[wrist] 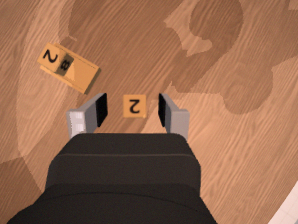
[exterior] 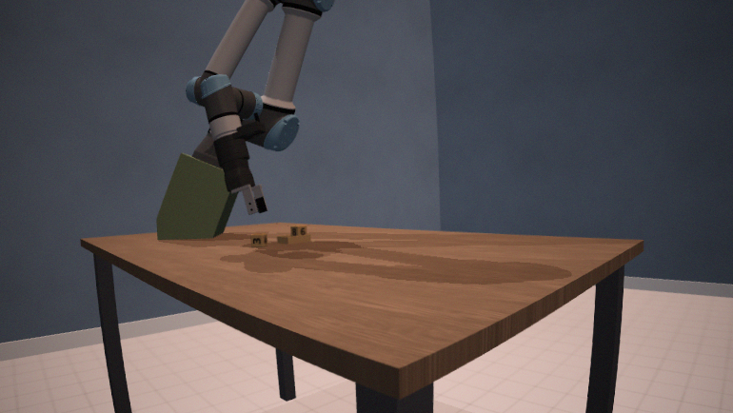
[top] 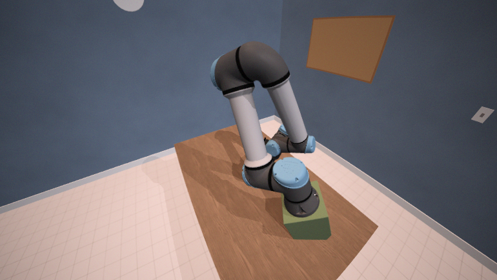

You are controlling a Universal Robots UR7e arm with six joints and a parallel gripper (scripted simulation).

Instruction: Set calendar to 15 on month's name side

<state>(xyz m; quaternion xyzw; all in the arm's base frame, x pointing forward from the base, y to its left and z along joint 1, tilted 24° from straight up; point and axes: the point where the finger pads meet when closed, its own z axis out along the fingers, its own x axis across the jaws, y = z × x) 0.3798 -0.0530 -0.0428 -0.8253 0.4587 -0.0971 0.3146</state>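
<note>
My gripper is now 80 mm above the wooden cube. From my hand the other things lie so: wooden tray: 10 mm behind, 110 mm to the left, 90 mm below.
</note>
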